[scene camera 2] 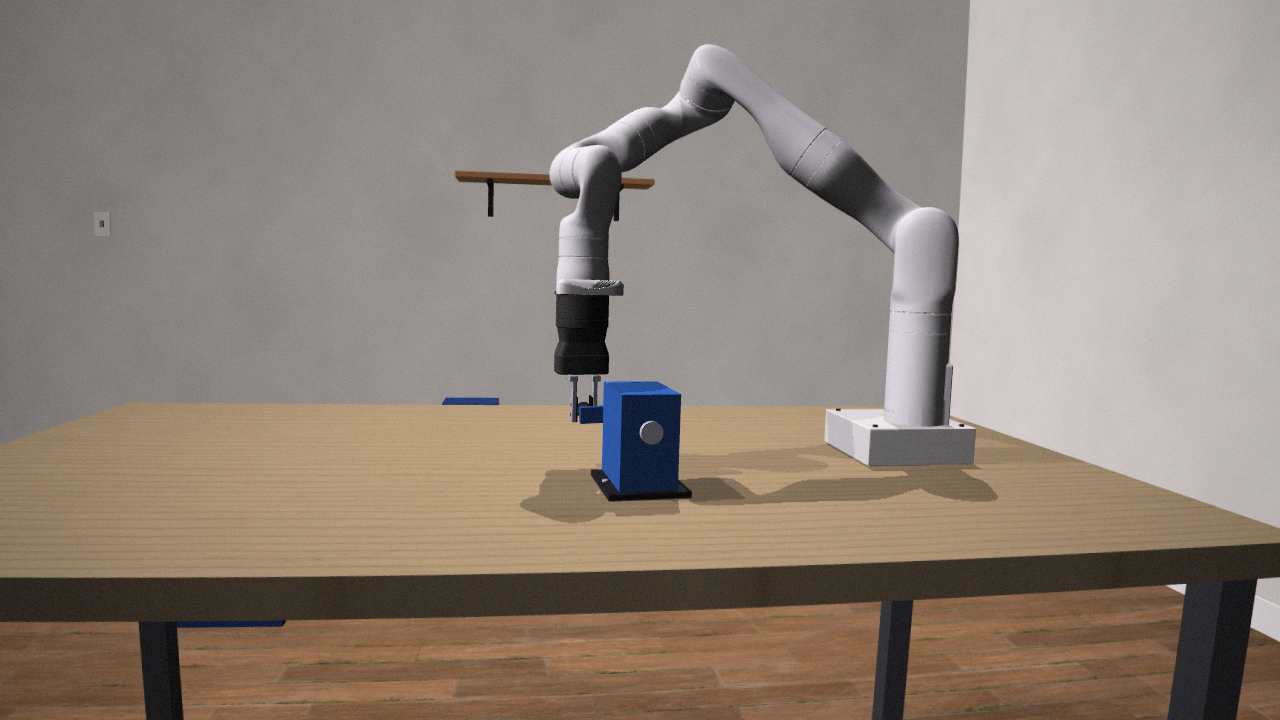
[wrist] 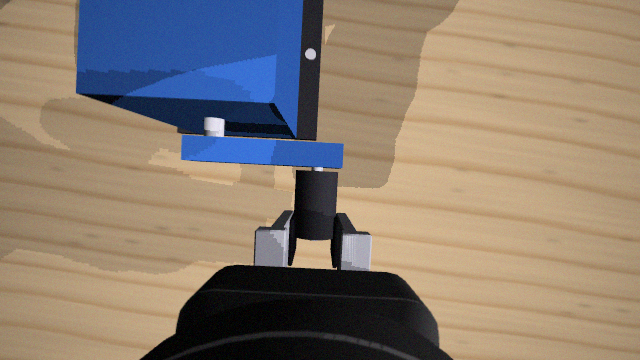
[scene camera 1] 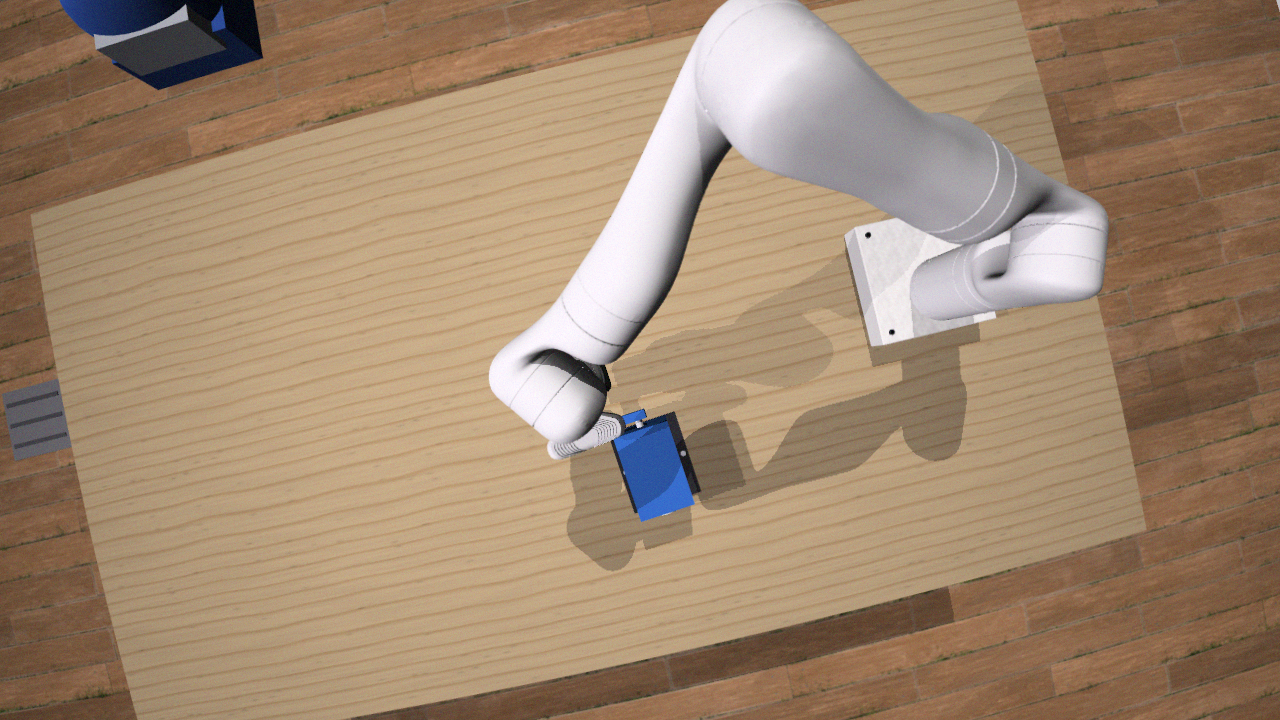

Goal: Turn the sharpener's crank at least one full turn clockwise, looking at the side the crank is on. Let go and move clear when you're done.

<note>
In view: my gripper (scene camera 2: 583,420) and a crank (wrist: 315,202).
My gripper also shows in the wrist view (wrist: 314,230).
</note>
